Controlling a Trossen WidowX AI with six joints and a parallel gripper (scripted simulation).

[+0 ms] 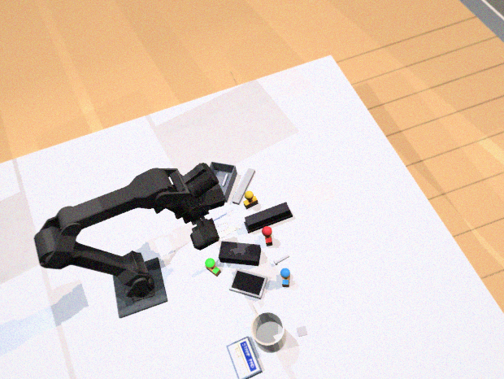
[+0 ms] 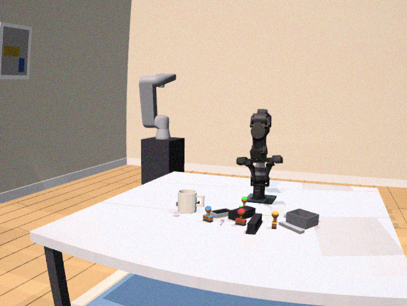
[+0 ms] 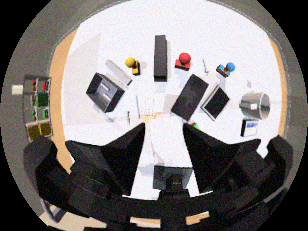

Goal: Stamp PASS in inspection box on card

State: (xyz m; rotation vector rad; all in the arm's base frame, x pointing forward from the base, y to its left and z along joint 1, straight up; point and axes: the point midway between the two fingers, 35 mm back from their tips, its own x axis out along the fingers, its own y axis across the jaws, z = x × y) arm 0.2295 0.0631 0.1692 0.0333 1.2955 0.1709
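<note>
My gripper tip is 30 mm past the green-knobbed stamp, 70 mm to the left of it and 130 mm above it. From my gripper tip the other things lie so: black block: 50 mm ahead, 60 mm to the right, 130 mm below; then beige card: 10 mm ahead, 50 mm to the left, 150 mm below; then red-knobbed stamp: 140 mm ahead, 30 mm to the right, 130 mm below.
</note>
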